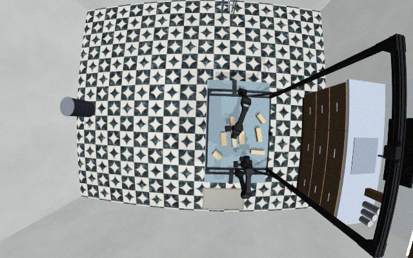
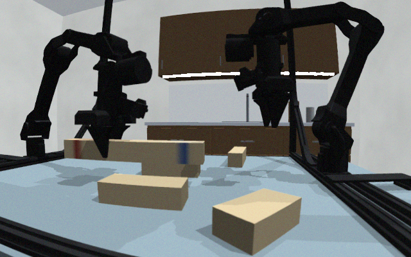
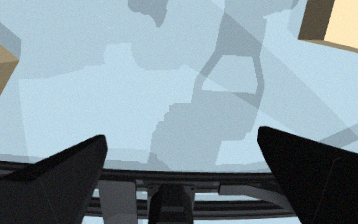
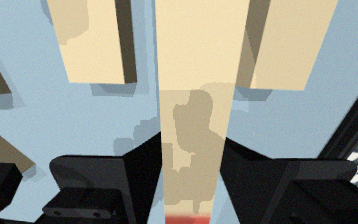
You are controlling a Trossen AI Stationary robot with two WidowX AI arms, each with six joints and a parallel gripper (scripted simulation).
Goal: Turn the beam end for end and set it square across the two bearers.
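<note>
My right gripper is now 10 mm past the beam, 50 mm to the right of it and 20 mm above it.
</note>
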